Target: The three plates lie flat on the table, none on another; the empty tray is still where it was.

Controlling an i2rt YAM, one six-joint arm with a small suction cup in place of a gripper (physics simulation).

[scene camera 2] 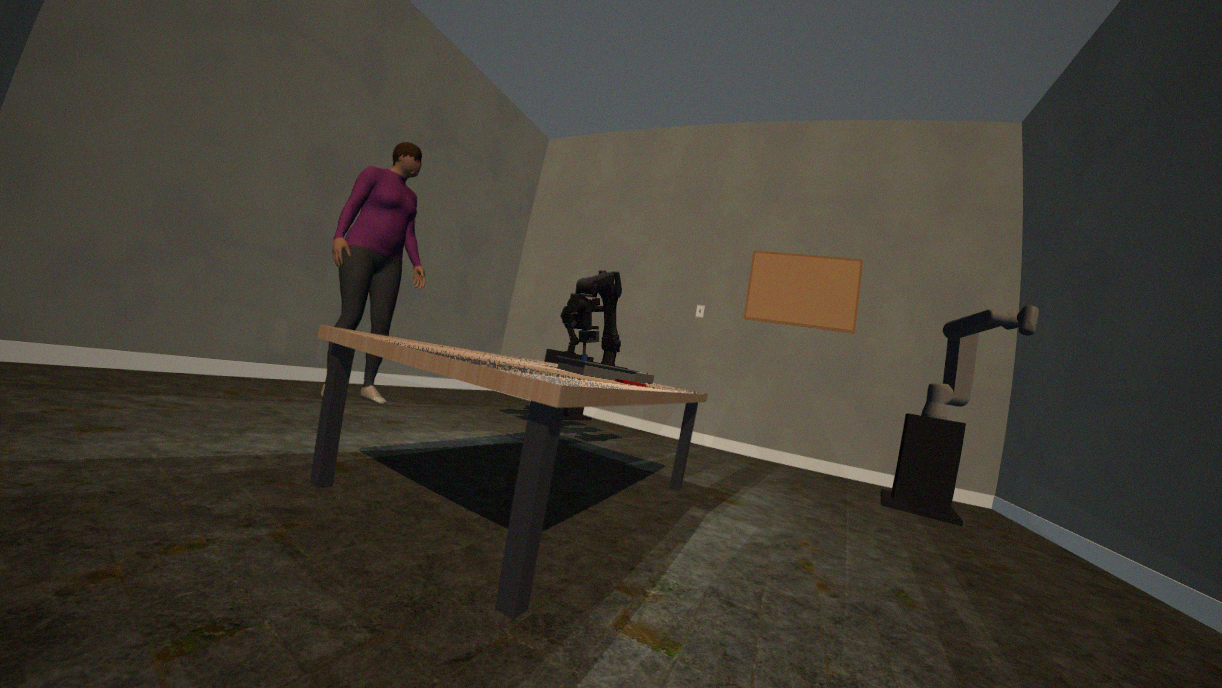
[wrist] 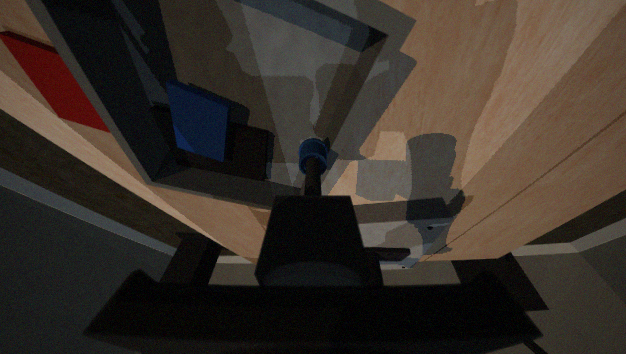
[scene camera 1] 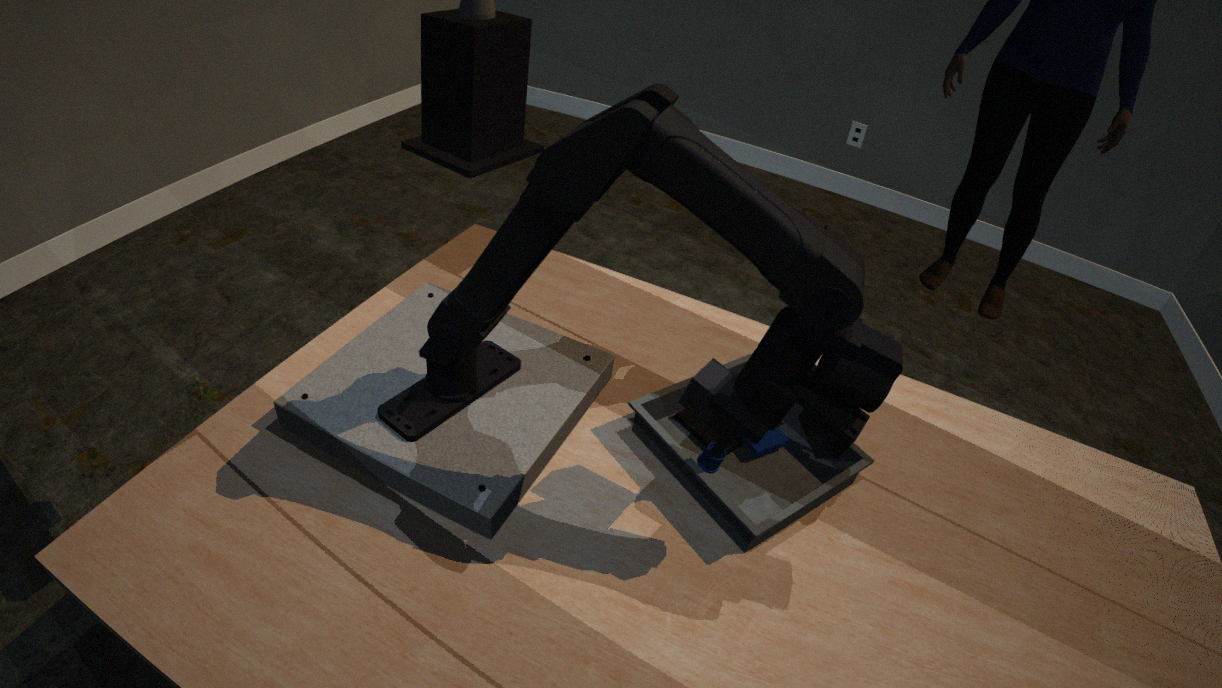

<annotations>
grey tray: scene camera 2 577, 366; wrist; scene camera 1
same spot on grey tray: [scene camera 1: 751, 498] = [wrist: 285, 69]
</annotations>
